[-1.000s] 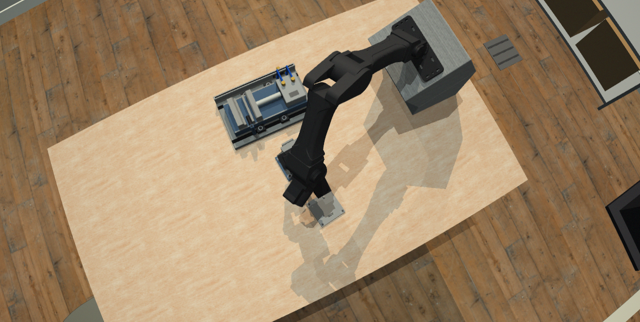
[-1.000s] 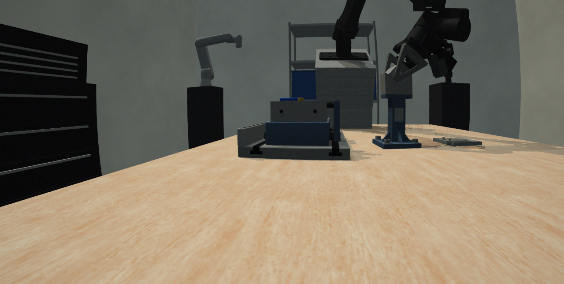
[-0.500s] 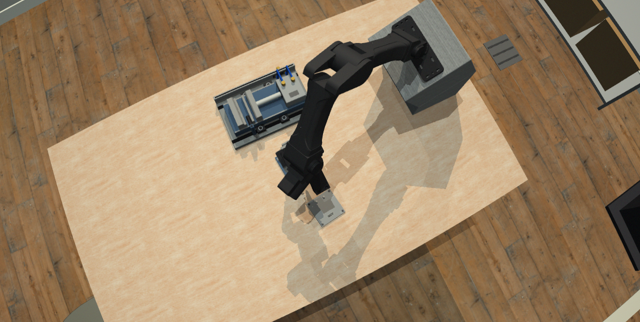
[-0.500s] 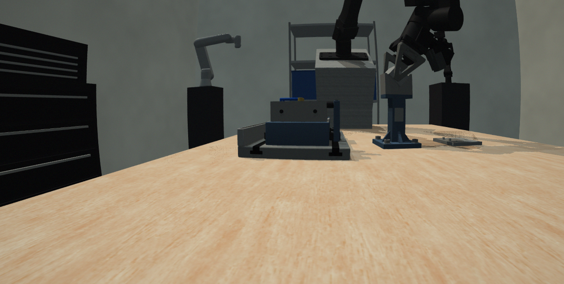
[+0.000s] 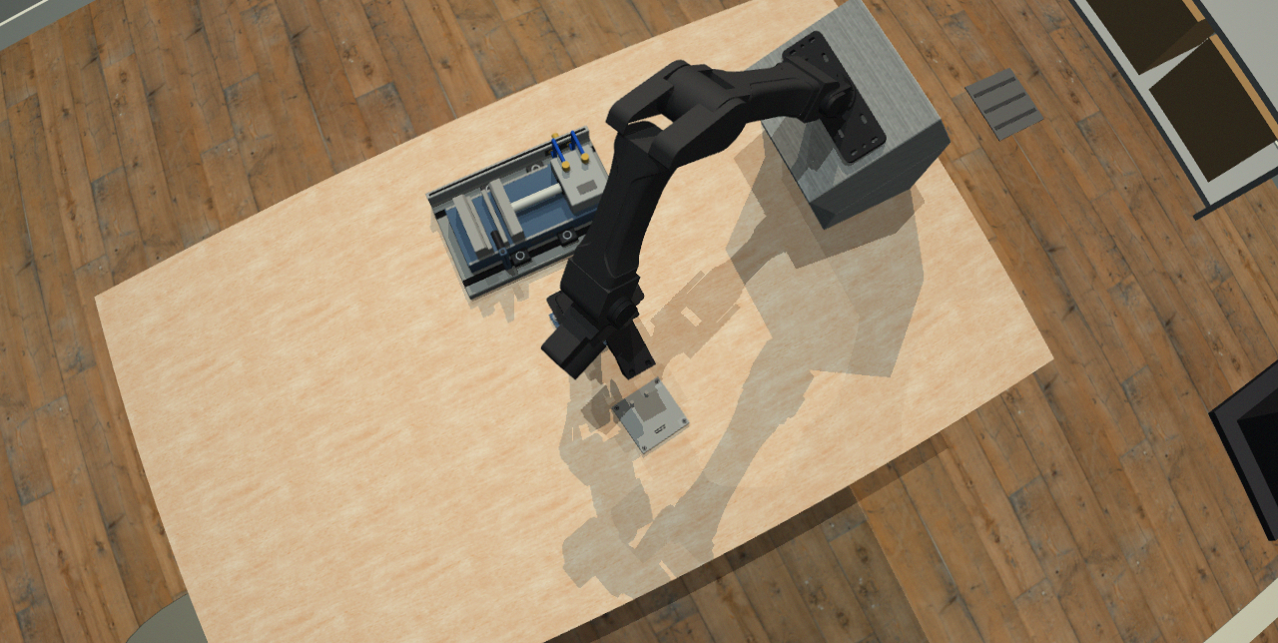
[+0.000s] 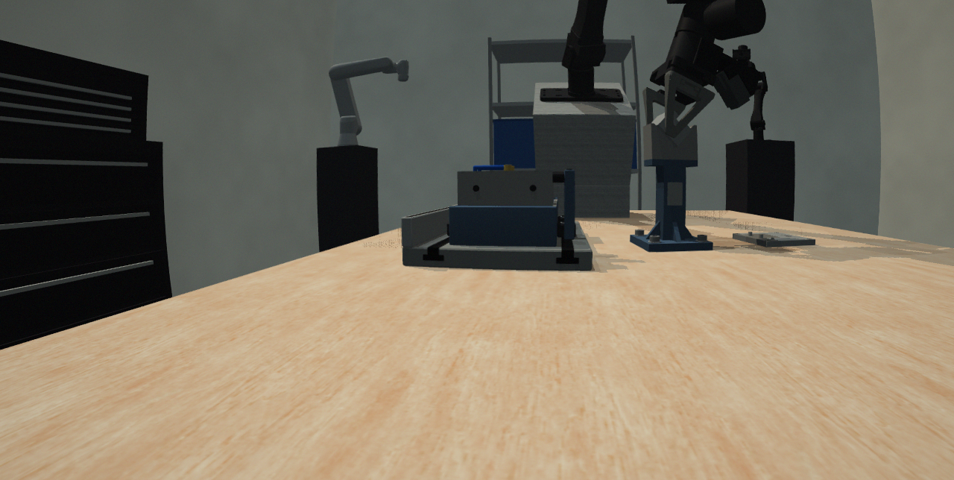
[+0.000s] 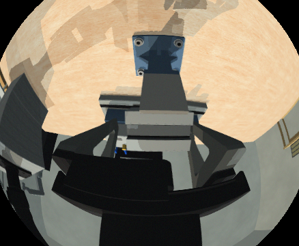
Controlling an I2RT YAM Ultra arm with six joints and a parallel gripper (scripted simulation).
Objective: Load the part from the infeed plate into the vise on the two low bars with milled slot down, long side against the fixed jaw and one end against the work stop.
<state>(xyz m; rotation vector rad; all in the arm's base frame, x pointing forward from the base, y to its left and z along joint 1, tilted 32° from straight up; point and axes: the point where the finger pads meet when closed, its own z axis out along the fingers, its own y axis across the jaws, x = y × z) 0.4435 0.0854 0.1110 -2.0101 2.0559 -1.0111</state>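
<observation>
My gripper is now 10 mm short of the part, 10 mm to the right of it and 10 mm below it. Also, from my hand: work stop rod 90 mm ahead, 160 mm to the right, 60 mm below; then air cylinder 80 mm behind, 200 mm to the right, 70 mm below; then vise 20 mm ahead, 200 mm to the right, 110 mm below.
</observation>
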